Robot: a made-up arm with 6 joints.
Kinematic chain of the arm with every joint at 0, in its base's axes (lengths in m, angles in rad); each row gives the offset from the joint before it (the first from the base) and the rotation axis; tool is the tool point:
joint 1: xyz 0 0 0.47 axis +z
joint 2: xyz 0.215 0 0 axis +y
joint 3: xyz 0 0 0.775 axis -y
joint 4: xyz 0 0 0.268 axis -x
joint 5: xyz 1.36 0 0 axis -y
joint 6: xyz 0.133 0 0 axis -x
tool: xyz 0 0 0
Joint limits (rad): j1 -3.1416..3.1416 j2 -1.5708..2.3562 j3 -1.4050..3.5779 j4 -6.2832..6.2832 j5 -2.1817..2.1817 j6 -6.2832..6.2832
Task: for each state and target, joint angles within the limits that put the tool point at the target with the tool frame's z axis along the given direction. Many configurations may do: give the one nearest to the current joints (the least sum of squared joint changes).
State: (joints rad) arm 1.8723 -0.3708 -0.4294 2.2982 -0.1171 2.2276
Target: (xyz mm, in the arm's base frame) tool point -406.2 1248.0 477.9 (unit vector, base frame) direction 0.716 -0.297 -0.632
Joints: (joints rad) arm 1.8831 -0.3025 -0.9830 1.9181 0.0249 1.8547
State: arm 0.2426 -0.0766 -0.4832 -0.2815 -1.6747 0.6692
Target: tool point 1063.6 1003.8 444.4 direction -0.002 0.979 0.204
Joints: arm 0.7037 0.1480 -0.5793 -0.6222 -1.4836 1.2264
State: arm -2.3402 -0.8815 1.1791 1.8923 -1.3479 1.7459
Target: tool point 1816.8 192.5 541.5 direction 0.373 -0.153 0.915
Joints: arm -3.1077 -1.0550 2.1308 1.4353 -1.4539 1.2355
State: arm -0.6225 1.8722 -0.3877 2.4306 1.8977 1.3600
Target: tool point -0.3 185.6 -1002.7 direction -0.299 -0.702 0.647
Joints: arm -1.0580 2.3315 -0.1623 2.3281 1.9209 0.6265
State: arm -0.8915 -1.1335 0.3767 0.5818 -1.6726 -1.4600
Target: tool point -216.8 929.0 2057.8 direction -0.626 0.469 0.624
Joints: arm -1.4232 -1.1848 0.6015 0.6252 -1.5569 -0.7552
